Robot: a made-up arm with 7 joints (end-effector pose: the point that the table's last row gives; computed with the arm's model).
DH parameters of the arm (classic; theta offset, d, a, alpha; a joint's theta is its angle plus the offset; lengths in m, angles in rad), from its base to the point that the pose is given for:
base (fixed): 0.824 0 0.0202 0
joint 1: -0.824 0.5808 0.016 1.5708
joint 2: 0 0.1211 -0.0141 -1.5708
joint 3: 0 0.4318 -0.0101 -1.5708
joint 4: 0 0.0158 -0.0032 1.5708
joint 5: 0 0.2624 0.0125 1.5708
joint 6: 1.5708 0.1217 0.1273 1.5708
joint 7: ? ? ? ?
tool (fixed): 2.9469 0.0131 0 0
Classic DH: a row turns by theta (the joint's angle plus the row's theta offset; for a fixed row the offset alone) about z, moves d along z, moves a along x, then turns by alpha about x.
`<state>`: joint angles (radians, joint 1 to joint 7).
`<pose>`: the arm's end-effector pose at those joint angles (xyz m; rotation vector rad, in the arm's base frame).
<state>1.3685 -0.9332 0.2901 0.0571 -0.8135 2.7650 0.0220</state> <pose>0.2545 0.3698 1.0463 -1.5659 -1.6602 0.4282</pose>
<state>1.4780 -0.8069 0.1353 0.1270 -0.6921 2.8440 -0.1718</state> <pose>0.2061 0.3491 1.0770 -1.4558 -1.6460 0.1890</pose>
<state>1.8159 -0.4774 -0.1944 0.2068 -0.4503 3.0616 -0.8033</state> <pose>0.1259 0.2535 1.1367 -0.9321 -1.2195 -0.3159</pose>
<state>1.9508 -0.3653 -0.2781 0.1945 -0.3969 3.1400 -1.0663</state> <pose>0.1184 0.2137 1.1506 -0.6957 -0.9419 -0.3814</pose>
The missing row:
joint 7: 0.1543 0.044 0.0154 1.7699
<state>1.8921 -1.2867 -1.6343 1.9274 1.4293 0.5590 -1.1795</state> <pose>0.3693 0.3440 0.6879 1.5553 -1.6080 -1.8615</pose>
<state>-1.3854 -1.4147 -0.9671 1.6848 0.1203 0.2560 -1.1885</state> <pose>-0.3847 -0.4561 0.5063 1.8363 0.5454 2.0508</pose>
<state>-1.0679 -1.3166 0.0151 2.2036 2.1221 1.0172 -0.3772</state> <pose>-0.0088 -0.1903 0.4166 1.6307 -0.1267 0.2106</pose>
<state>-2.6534 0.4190 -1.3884 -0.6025 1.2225 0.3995 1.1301</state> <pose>0.3676 0.1863 1.3165 -0.6728 1.4147 -1.2582</pose>
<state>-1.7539 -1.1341 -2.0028 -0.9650 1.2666 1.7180 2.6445</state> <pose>0.0081 -0.5991 0.9137 -0.0404 -0.3943 0.5467</pose>
